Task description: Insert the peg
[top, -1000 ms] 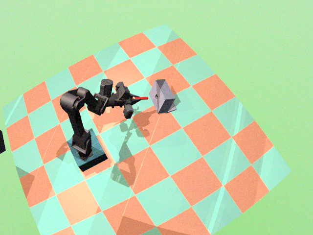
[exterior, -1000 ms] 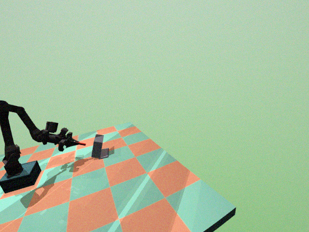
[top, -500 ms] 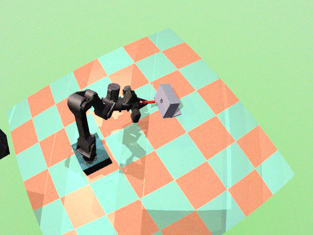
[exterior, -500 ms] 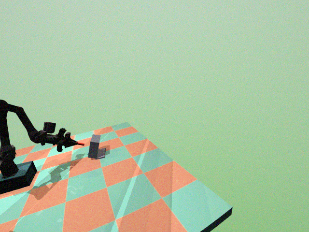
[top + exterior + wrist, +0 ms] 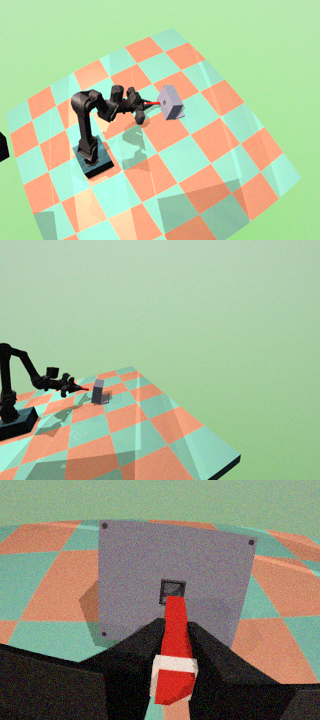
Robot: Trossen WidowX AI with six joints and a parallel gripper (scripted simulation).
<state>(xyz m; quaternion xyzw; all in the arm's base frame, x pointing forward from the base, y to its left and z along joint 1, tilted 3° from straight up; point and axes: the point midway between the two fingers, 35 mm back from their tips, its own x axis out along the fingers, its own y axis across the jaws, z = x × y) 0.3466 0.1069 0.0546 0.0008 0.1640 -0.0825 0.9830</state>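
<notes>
Right now my gripper tip is 9 cm short of the grey sloped panel, 4 cm above it and 1 cm to the left of it. The rest, counted from my gripper tip: red peg 2 cm behind.
</notes>
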